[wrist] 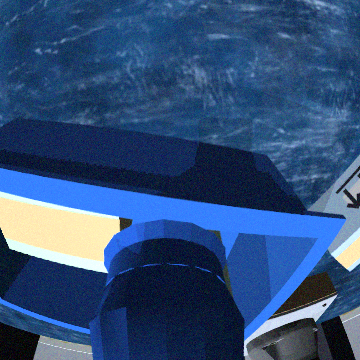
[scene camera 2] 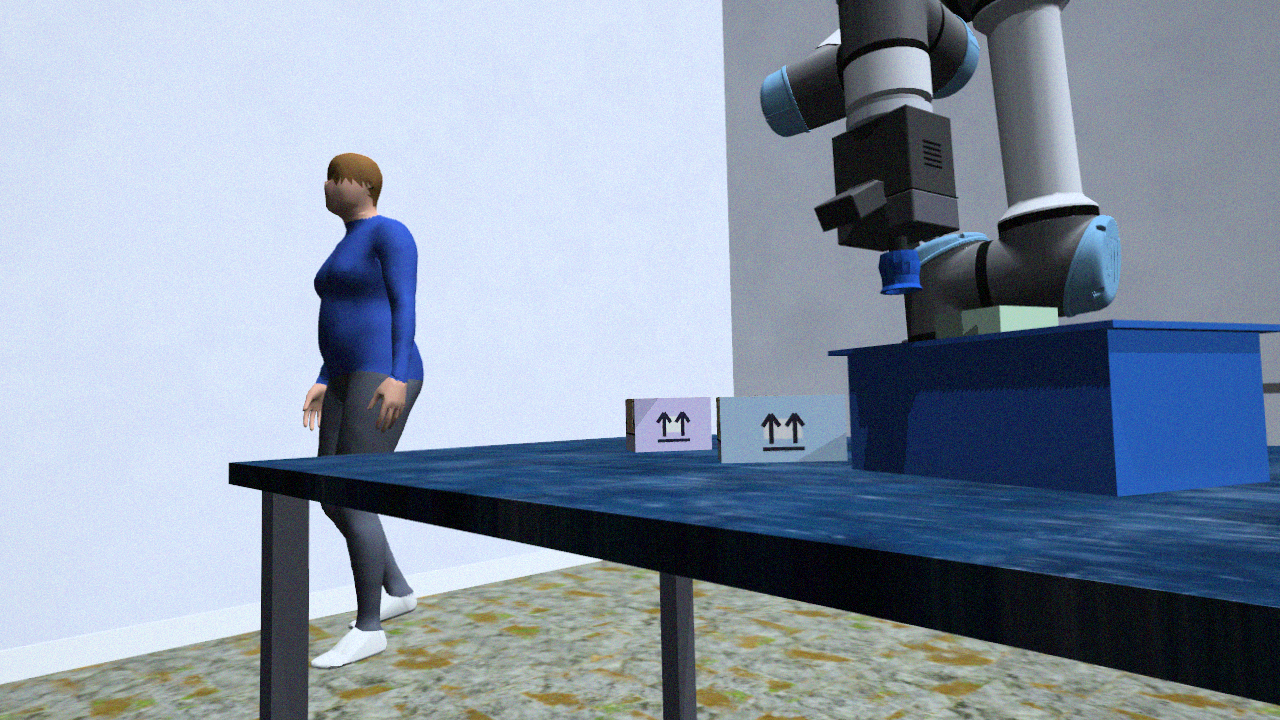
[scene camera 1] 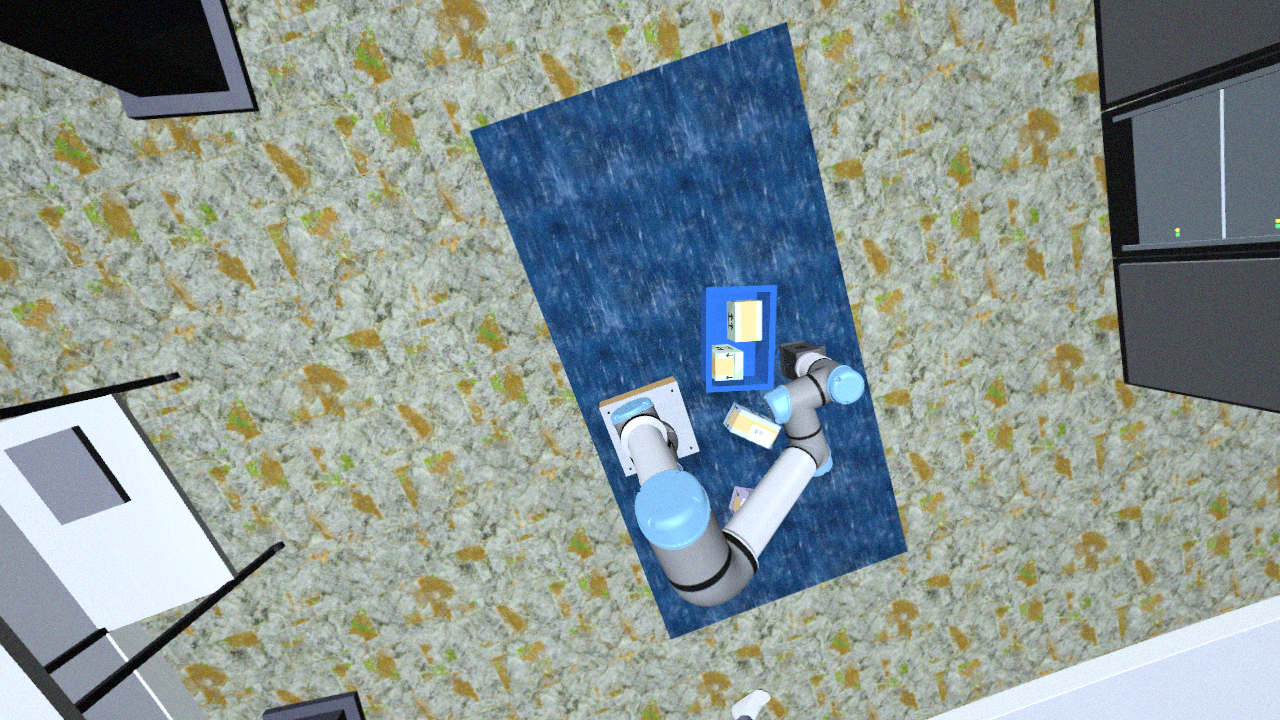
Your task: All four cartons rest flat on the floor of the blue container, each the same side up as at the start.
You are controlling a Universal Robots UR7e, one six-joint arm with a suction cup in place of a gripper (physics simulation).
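Frame: origin at the arm's base, x ahead, y left, z up, level; centimetres.
Seen in the pictures: hand at its tool point: (wrist: 164, 266) (scene camera 2: 901, 290); arm's base at its link origin: (wrist: 280, 334).
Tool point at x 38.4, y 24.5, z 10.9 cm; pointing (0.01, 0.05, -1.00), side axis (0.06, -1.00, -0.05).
Offsets run from my tool point to a thing's top centre. Level surfaces: height alone.
The blue container @(dx -10.3, dy +4.6, dz -4.6 cm) (scene camera 1: 775, 308) (scene camera 2: 984, 411) (wrist: 190, 202) holds two cartons. One pale carton with a tan top @(dx -6.7, dy +9.1, dz -7.4 cm) (scene camera 1: 747, 320) (wrist: 55, 229) is at its upper end in scene camera 1. A pale green carton @(dx -15.3, dy -1.8, dz -1.1 cm) (scene camera 1: 726, 364) (scene camera 2: 1009, 318) is at the lower left corner, its top above the rim; the cup mostly hides it in the wrist view. A grey-blue carton @(dx -6.4, dy -24.9, dz -8.9 cm) (scene camera 1: 753, 426) (scene camera 2: 783, 429) (wrist: 350, 245) stands on the table outside. A lilac carton @(dx -8.4, dy -52.9, dz -8.8 cm) (scene camera 1: 739, 499) (scene camera 2: 669, 424) stands farther off, partly under the arm. My suction cup (scene camera 2: 900, 288) (wrist: 165, 235) holds nothing and hangs above rim height, near the container.
The arm's forearm (scene camera 1: 774, 505) passes over the table @(dz -16.6 cm) (scene camera 1: 644, 223) beside the lilac carton. The arm's base plate (scene camera 1: 684, 420) is left of the grey-blue carton in scene camera 1. A person (scene camera 2: 366, 295) in a blue top stands beyond the table.
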